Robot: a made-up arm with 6 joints.
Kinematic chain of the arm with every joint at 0, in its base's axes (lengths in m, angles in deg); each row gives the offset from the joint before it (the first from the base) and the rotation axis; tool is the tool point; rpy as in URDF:
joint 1: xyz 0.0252 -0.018 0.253 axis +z
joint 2: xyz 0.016 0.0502 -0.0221 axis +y
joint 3: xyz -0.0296 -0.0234 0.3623 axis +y
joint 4: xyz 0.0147 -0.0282 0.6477 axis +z
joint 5: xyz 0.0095 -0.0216 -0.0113 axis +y
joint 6: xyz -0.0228 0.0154 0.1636 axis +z
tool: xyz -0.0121 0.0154 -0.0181 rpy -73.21 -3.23 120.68
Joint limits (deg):
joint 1: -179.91..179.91
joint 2: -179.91..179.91
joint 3: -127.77..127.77
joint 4: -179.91..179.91
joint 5: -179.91..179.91
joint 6: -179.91..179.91
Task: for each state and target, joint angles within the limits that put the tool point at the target. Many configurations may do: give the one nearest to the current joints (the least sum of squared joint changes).
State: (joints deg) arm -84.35 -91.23 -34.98 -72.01 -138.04 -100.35
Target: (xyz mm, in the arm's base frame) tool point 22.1 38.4 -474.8
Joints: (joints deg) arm -71.90 -129.09 -75.18 -69.95 -167.80 -101.36
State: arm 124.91 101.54 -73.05 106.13 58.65 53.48
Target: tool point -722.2 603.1 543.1
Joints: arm 133.90 114.74 -60.01 104.00 58.27 53.86
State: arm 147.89 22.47 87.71 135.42 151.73 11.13
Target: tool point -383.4 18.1 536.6
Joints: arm 167.07 -13.66 112.98 130.36 166.01 11.32
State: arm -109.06 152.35 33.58 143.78 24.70 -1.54
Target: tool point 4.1 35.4 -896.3
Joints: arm -90.35 173.39 15.18 140.14 2.02 -1.23
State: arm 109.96 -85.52 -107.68 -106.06 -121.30 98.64
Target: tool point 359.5 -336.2 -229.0
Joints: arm 147.14 -77.53 -92.97 -109.30 -126.67 97.62
